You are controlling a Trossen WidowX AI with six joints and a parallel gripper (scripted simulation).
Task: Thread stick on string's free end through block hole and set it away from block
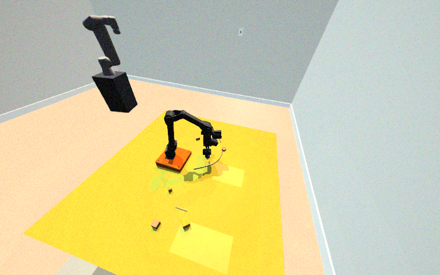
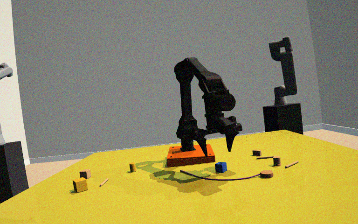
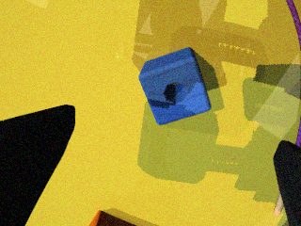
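Now: the blue block 50 mm below my gripper tip. Round my gripper tip: yellow cylinder (320 mm to the right, 200 mm behind, 40 mm below); then wooden cylinder (200 mm to the left, 60 mm ahead, 50 mm below); then round wooden button (140 mm ahead, 110 mm to the left, 60 mm below).
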